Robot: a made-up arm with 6 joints. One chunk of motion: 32 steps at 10 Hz.
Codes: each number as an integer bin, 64 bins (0 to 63) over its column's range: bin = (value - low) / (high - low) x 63, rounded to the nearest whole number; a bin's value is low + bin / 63 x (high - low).
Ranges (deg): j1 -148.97..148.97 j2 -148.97..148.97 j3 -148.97..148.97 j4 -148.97..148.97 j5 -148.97..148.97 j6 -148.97..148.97
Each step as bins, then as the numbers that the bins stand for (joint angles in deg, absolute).
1 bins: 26 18 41 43 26 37
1 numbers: -26.01 -63.84 44.93 54.39 -26.01 26.01
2 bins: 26 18 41 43 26 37
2 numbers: -26.01 -63.84 44.93 54.39 -26.01 26.01
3 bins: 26 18 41 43 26 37
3 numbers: -26.01 -63.84 44.93 54.39 -26.01 26.01
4 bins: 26 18 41 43 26 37
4 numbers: -26.01 -63.84 44.93 54.39 -26.01 26.01
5 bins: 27 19 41 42 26 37
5 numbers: -21.28 -59.12 44.93 49.66 -26.01 26.01
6 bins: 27 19 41 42 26 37
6 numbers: -21.28 -59.12 44.93 49.66 -26.01 26.01
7 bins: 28 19 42 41 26 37
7 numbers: -16.55 -59.12 49.66 44.93 -26.01 26.01
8 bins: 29 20 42 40 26 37
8 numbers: -11.82 -54.39 49.66 40.20 -26.01 26.01
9 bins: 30 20 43 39 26 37
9 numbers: -7.09 -54.39 54.39 35.47 -26.01 26.01
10 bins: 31 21 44 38 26 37
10 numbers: -2.36 -49.66 59.12 30.74 -26.01 26.01
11 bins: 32 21 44 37 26 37
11 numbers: 2.36 -49.66 59.12 26.01 -26.01 26.01
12 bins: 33 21 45 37 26 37
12 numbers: 7.09 -49.66 63.84 26.01 -26.01 26.01
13 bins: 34 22 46 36 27 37
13 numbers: 11.82 -44.93 68.57 21.28 -21.28 26.01
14 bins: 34 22 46 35 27 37
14 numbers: 11.82 -44.93 68.57 16.55 -21.28 26.01
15 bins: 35 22 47 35 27 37
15 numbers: 16.55 -44.93 73.30 16.55 -21.28 26.01
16 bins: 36 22 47 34 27 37
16 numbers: 21.28 -44.93 73.30 11.82 -21.28 26.01
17 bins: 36 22 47 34 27 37
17 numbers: 21.28 -44.93 73.30 11.82 -21.28 26.01
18 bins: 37 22 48 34 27 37
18 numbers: 26.01 -44.93 78.03 11.82 -21.28 26.01
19 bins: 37 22 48 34 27 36
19 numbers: 26.01 -44.93 78.03 11.82 -21.28 21.28
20 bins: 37 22 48 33 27 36
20 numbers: 26.01 -44.93 78.03 7.09 -21.28 21.28
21 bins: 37 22 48 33 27 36
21 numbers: 26.01 -44.93 78.03 7.09 -21.28 21.28
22 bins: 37 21 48 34 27 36
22 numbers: 26.01 -49.66 78.03 11.82 -21.28 21.28
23 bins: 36 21 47 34 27 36
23 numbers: 21.28 -49.66 73.30 11.82 -21.28 21.28
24 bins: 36 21 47 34 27 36
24 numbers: 21.28 -49.66 73.30 11.82 -21.28 21.28
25 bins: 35 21 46 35 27 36
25 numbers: 16.55 -49.66 68.57 16.55 -21.28 21.28
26 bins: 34 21 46 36 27 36
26 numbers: 11.82 -49.66 68.57 21.28 -21.28 21.28
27 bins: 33 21 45 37 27 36
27 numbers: 7.09 -49.66 63.84 26.01 -21.28 21.28
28 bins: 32 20 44 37 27 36
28 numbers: 2.36 -54.39 59.12 26.01 -21.28 21.28
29 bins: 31 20 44 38 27 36
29 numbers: -2.36 -54.39 59.12 30.74 -21.28 21.28
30 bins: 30 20 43 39 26 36
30 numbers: -7.09 -54.39 54.39 35.47 -26.01 21.28
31 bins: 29 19 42 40 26 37
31 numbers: -11.82 -59.12 49.66 40.20 -26.01 26.01
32 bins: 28 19 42 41 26 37
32 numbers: -16.55 -59.12 49.66 44.93 -26.01 26.01
